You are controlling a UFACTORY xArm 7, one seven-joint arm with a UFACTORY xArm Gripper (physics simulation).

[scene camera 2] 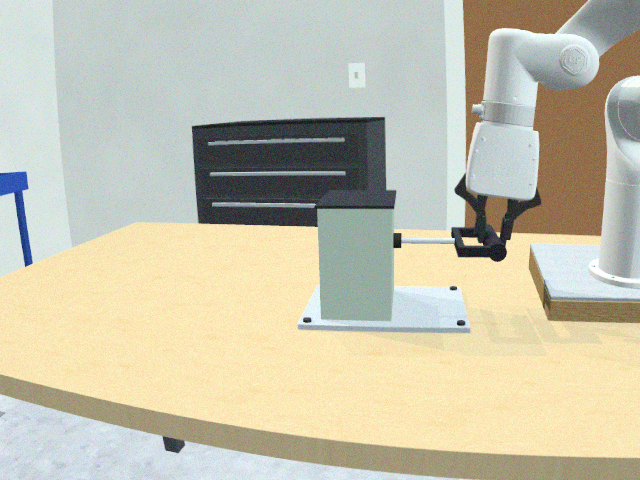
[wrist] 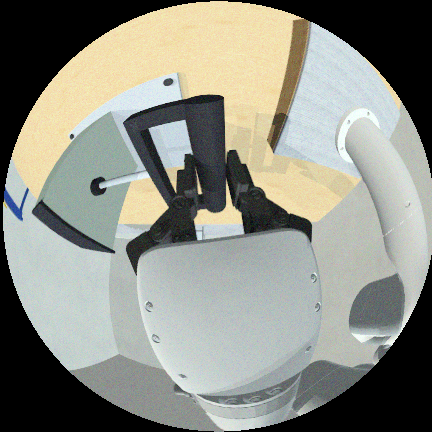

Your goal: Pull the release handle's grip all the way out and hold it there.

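The release handle's black grip (scene camera 2: 497,251) (wrist: 207,145) is a thick round bar on a square black frame. A thin white rod (scene camera 2: 428,240) (wrist: 122,179) joins the frame to a black collar on the side of a pale green box (scene camera 2: 356,263) (wrist: 87,170) with a black top. A long stretch of the rod shows between box and frame. My gripper (scene camera 2: 494,237) (wrist: 210,163) points down and is shut on the grip, one finger inside the frame and the other on the robot-base side. In the scene view the grip partly hides the fingertips.
The box stands on a light grey plate (scene camera 2: 434,307) (wrist: 150,92) with black bolts, on a wooden table (scene camera 2: 206,330). The robot's base board (scene camera 2: 568,273) (wrist: 325,90) lies to the right of the grip. A black drawer cabinet (scene camera 2: 284,155) stands behind the table.
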